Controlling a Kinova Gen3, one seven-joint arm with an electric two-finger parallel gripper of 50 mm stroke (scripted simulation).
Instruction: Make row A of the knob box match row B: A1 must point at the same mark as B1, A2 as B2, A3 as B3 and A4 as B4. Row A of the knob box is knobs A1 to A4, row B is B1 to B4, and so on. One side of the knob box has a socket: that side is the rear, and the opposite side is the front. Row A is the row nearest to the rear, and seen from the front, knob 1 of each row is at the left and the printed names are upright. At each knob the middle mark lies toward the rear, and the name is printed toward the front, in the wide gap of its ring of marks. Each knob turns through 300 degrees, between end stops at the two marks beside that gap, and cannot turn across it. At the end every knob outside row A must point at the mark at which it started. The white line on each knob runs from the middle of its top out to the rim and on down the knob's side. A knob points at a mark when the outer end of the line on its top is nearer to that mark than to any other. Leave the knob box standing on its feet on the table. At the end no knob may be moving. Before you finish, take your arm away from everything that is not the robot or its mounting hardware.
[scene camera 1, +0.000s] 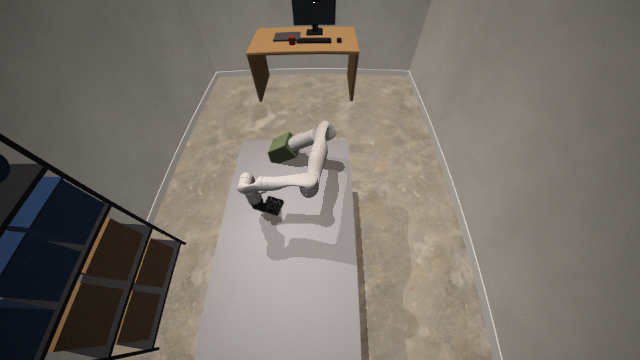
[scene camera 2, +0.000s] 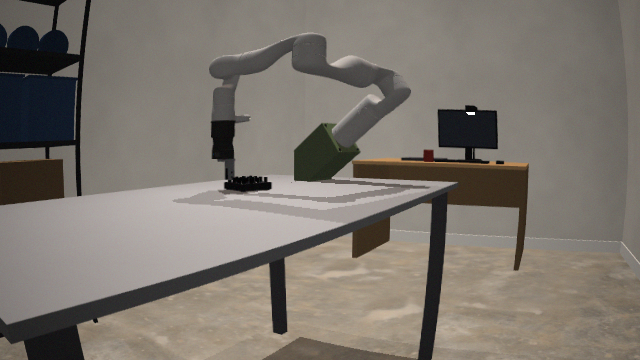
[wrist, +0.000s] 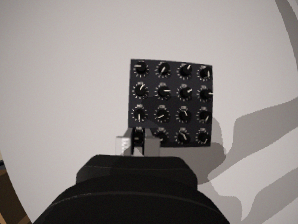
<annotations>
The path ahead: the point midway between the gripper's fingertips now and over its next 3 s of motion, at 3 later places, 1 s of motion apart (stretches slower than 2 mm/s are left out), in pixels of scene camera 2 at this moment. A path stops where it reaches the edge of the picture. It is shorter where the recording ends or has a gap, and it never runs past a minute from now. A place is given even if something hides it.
The gripper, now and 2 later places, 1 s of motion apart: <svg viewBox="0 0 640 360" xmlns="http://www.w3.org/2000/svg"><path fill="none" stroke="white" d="M229 179L229 168L230 134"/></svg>
</annotations>
